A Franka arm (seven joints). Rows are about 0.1 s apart.
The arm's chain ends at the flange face. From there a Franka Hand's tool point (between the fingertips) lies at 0.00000 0.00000 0.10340 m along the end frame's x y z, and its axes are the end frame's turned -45 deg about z.
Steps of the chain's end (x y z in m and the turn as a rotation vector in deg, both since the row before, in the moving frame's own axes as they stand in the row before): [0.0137, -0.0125, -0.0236, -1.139, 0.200, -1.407]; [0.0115, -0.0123, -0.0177, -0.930, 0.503, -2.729]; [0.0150, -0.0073, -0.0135, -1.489, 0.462, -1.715]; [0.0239, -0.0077, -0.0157, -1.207, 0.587, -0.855]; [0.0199, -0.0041, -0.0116, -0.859, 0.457, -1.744]
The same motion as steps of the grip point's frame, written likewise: [0.0173, 0.0026, -0.0236, -0.947, -0.664, -1.407]; [0.0163, 0.0013, -0.0177, -1.013, -0.302, -2.729]; [0.0145, 0.0080, -0.0135, -1.380, -0.726, -1.715]; [0.0216, 0.0138, -0.0157, -1.269, -0.438, -0.855]; [0.0165, 0.0129, -0.0116, -0.931, -0.284, -1.744]
